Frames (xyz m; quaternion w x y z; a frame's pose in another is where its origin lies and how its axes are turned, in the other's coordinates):
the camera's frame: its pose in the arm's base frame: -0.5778 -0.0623 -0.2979 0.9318 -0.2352 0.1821 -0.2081
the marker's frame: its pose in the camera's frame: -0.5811 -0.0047 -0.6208 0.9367 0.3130 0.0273 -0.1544
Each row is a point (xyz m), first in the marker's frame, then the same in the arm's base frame.
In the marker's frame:
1: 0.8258 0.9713 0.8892
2: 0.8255 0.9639 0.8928
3: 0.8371 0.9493 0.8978
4: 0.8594 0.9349 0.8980
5: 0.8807 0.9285 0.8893
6: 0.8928 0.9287 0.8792
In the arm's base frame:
1: 0.0384 -0.1068 0.0409
2: 0.0332 -0.1121 0.0444
3: 0.0307 -0.1311 0.0467
4: 0.0347 -0.1569 0.0420
5: 0.0428 -0.1752 0.0289
6: 0.0496 -0.1821 0.0164

